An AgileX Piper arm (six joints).
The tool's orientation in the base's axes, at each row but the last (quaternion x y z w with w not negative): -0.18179 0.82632 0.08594 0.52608; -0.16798 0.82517 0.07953 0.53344; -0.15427 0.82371 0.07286 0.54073; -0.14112 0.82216 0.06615 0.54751; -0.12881 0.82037 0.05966 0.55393; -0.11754 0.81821 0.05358 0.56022; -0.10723 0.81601 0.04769 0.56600; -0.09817 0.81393 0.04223 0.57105; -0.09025 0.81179 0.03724 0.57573; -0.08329 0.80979 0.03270 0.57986; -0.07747 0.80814 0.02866 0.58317; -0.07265 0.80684 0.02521 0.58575
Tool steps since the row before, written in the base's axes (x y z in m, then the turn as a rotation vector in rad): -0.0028 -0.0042 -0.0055 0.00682 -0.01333 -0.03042; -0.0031 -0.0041 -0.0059 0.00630 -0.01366 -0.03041; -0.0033 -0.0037 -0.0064 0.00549 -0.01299 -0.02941; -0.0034 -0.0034 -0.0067 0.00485 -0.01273 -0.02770; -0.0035 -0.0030 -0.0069 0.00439 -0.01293 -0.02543; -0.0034 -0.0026 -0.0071 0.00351 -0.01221 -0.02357; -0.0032 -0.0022 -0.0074 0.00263 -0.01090 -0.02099; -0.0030 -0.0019 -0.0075 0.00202 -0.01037 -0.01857; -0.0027 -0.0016 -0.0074 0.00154 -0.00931 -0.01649; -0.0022 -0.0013 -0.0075 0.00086 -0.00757 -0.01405; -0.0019 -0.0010 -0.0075 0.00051 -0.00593 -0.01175; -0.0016 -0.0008 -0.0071 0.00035 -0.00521 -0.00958
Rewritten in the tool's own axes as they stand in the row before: 0.0069 -0.0025 -0.0014 0.02760 -0.01342 0.01441; 0.0073 -0.0024 -0.0015 0.02785 -0.01354 0.01386; 0.0077 -0.0021 -0.0013 0.02712 -0.01269 0.01294; 0.0079 -0.0019 -0.0013 0.02574 -0.01232 0.01177; 0.0080 -0.0016 -0.0012 0.02383 -0.01249 0.01045; 0.0081 -0.0013 -0.0010 0.02231 -0.01165 0.00913; 0.0083 -0.0011 -0.0007 0.02004 -0.01029 0.00768; 0.0082 -0.0009 -0.0005 0.01791 -0.00975 0.00638; 0.0080 -0.0007 -0.0003 0.01600 -0.00871 0.00541; 0.0079 -0.0006 0.0002 0.01374 -0.00698 0.00424; 0.0078 -0.0004 0.0005 0.01151 -0.00541 0.00341; 0.0073 -0.0002 0.0006 0.00944 -0.00477 0.00267
